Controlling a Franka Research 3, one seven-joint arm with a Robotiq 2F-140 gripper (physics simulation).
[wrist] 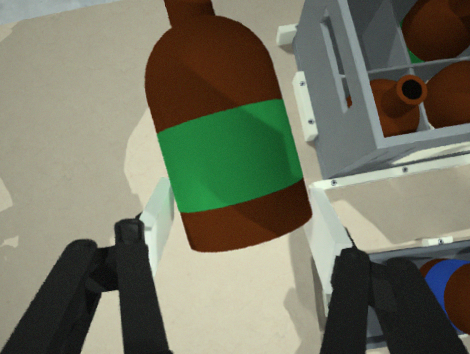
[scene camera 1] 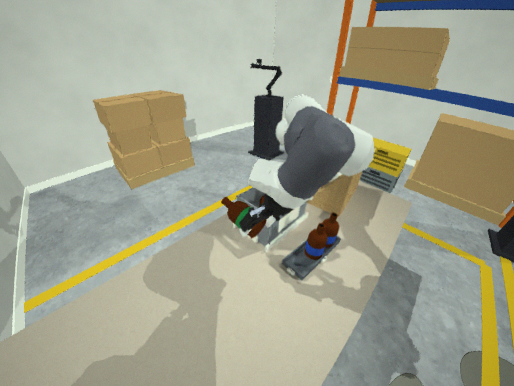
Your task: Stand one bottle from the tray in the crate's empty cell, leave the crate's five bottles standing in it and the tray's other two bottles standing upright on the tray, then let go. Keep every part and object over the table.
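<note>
My gripper (scene camera 1: 253, 219) (wrist: 240, 203) is shut on a brown bottle with a green band (scene camera 1: 235, 209) (wrist: 225, 155). The bottle is tilted, its neck pointing away from the fingers, beside the grey crate (scene camera 1: 273, 236) (wrist: 345, 145). In the wrist view, brown bottles stand in the crate, one with its open mouth showing (wrist: 395, 112), one beside it (wrist: 452, 100) and one behind (wrist: 437, 30); a cell at the crate's upper left looks empty. The arm hides much of the crate in the scene view. Two blue-banded bottles (scene camera 1: 315, 243) (scene camera 1: 331, 229) stand upright on the dark tray (scene camera 1: 295, 266).
The beige table (scene camera 1: 250, 310) carries the crate and tray. A cardboard box (scene camera 1: 336, 195) stands behind the crate. Stacked boxes (scene camera 1: 150, 135), a black pedestal (scene camera 1: 268, 125), yellow and grey bins (scene camera 1: 387, 160) and a rack with an orange post (scene camera 1: 341, 55) stand beyond the table.
</note>
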